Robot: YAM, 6 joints.
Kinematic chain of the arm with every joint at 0, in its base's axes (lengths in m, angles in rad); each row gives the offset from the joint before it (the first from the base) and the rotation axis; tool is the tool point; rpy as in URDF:
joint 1: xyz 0 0 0.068 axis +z
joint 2: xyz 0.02 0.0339 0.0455 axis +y
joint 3: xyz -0.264 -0.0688 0 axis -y
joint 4: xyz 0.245 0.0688 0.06 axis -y
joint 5: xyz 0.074 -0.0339 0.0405 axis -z
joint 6: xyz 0.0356 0 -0.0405 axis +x
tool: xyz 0 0 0 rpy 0 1.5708 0
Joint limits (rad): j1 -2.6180..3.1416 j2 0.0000..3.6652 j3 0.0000..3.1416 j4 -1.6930..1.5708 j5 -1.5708..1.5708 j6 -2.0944..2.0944
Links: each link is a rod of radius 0.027 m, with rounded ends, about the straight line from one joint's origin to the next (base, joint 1, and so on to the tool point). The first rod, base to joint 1, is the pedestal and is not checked.
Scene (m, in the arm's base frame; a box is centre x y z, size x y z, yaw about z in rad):
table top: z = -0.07
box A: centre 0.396 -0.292 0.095 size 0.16 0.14 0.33 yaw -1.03
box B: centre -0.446 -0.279 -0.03 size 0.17 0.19 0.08 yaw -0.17
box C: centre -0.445 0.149 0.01 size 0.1 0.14 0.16 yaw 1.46
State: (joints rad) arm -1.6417 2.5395 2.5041 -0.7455 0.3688 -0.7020
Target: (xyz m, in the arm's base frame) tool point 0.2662 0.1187 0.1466
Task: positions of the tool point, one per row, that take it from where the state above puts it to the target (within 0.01 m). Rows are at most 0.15 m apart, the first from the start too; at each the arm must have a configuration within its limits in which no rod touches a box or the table.
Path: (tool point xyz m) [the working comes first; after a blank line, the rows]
Joints at the target: 0.4320 1.9947 1.2740 -1.4395 0.1034 -0.7020
Straight joint move there: touches box A.

1: 0.0190 -0.5077 0.3468
2: 0.0717 -0.4263 0.4391
3: 0.0972 -0.3235 0.5109
4: 0.2016 -0.3090 0.4482
5: 0.2917 -0.2501 0.3810
6: 0.3488 -0.1584 0.3134
7: 0.3623 -0.0526 0.2494
8: 0.3316 0.0459 0.1928
9: 0.2662 0.1187 0.1466

